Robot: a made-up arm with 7 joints.
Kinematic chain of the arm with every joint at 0, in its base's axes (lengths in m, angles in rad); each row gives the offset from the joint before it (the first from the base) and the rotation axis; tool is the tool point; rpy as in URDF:
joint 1: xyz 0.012 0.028 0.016 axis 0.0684 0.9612 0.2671
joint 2: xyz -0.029 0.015 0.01 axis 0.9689 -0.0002 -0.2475
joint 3: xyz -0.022 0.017 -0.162 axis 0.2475 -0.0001 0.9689
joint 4: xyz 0.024 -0.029 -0.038 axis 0.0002 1 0
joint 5: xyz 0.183 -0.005 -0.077 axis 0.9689 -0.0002 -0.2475
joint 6: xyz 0.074 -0.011 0.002 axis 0.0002 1 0
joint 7: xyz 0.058 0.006 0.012 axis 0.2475 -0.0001 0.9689
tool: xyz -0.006 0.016 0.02 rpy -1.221 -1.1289 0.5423
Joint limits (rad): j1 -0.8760..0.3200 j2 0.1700..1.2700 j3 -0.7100..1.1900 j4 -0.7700..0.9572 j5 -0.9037..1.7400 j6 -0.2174..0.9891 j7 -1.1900..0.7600
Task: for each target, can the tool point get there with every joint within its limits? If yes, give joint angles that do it. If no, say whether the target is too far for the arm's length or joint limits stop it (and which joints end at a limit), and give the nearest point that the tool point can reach.
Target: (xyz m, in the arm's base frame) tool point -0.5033 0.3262 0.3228
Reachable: no: too far | nearest point -0.0558 0.1926 0.3123 | short by 0.467 m
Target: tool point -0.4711 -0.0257 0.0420
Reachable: no: joint limits stop it (at a limit: joint 1, joint 2, joint 3, joint 4, joint 6, joint 7) | nearest point -0.0765 0.0907 0.2673 | short by 0.469 m
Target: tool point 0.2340 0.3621 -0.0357
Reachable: yes | joints -0.3461 0.3462 1.0034 0.0440 -0.2424 0.0883 0.5019
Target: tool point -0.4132 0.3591 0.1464
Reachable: no: joint limits stop it (at a limit: joint 1, joint 3, joint 4, joint 5, joint 6) | nearest point -0.0415 0.1846 0.2450 | short by 0.422 m
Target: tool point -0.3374 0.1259 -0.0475
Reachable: no: joint limits stop it (at a limit: joint 1, joint 3, joint 4, joint 5, joint 6, joint 7) | nearest point -0.1988 0.2408 -0.3754 | short by 0.374 m
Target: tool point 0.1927 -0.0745 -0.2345
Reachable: yes | joints 0.1676 0.5254 -0.3984 -0.3464 1.1427 -0.0094 -0.6968
